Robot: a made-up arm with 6 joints. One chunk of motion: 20 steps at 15 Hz.
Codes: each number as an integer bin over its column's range. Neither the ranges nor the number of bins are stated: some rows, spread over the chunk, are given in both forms.
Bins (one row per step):
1: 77 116 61 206 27 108
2: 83 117 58 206 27 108
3: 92 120 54 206 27 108
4: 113 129 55 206 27 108
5: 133 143 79 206 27 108
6: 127 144 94 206 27 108
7: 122 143 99 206 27 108
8: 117 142 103 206 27 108
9: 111 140 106 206 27 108
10: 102 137 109 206 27 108
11: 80 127 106 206 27 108
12: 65 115 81 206 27 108
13: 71 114 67 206 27 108
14: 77 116 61 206 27 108
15: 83 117 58 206 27 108
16: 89 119 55 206 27 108
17: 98 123 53 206 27 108
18: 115 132 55 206 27 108
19: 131 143 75 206 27 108
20: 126 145 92 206 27 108
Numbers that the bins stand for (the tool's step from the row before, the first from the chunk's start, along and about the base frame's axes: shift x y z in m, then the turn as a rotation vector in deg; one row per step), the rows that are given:
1: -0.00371 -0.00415 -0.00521 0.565 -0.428 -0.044
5: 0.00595 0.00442 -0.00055 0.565 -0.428 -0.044
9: 0.00215 0.00347 0.00644 0.565 -0.428 -0.044
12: -0.00578 -0.00447 -0.00004 0.565 -0.428 -0.044
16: -0.00164 -0.00320 -0.00676 0.565 -0.428 -0.044
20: 0.00474 0.00506 0.00281 0.565 -0.428 -0.044
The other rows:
2: -0.00268 -0.00384 -0.00599 0.565 -0.428 -0.044
3: -0.00113 -0.00288 -0.00702 0.565 -0.428 -0.044
4: 0.00250 -0.00002 -0.00676 0.565 -0.428 -0.044
6: 0.00491 0.00474 0.00333 0.565 -0.428 -0.044
7: 0.00405 0.00442 0.00462 0.565 -0.428 -0.044
8: 0.00319 0.00411 0.00566 0.565 -0.428 -0.044
10: 0.00060 0.00252 0.00721 0.565 -0.428 -0.044
11: -0.00320 -0.00066 0.00644 0.565 -0.428 -0.044
13: -0.00475 -0.00479 -0.00366 0.565 -0.428 -0.044
14: -0.00371 -0.00415 -0.00521 0.565 -0.428 -0.044
15: -0.00268 -0.00384 -0.00599 0.565 -0.428 -0.044
17: -0.00009 -0.00193 -0.00728 0.565 -0.428 -0.044
18: 0.00284 0.00093 -0.00676 0.565 -0.428 -0.044
19: 0.00560 0.00442 -0.00159 0.565 -0.428 -0.044

